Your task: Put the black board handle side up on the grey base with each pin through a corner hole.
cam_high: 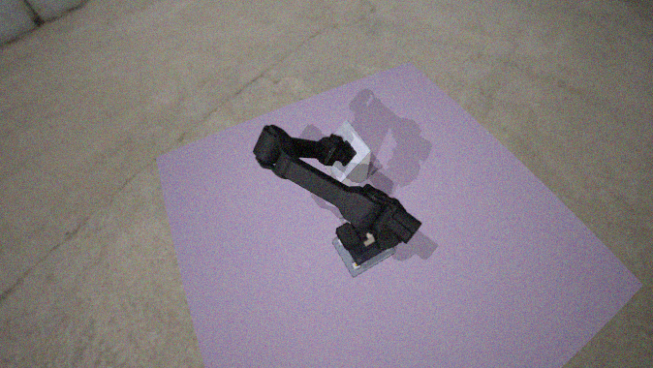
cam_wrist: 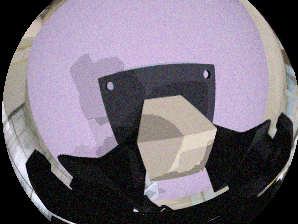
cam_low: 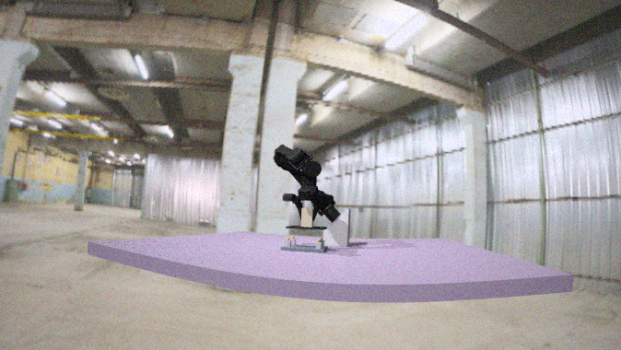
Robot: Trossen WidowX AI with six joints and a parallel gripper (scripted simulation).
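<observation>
Now: gripper tip 11 cm above the grey base. The rest, counted from my gripper tip: flat black board: 1 cm below.
</observation>
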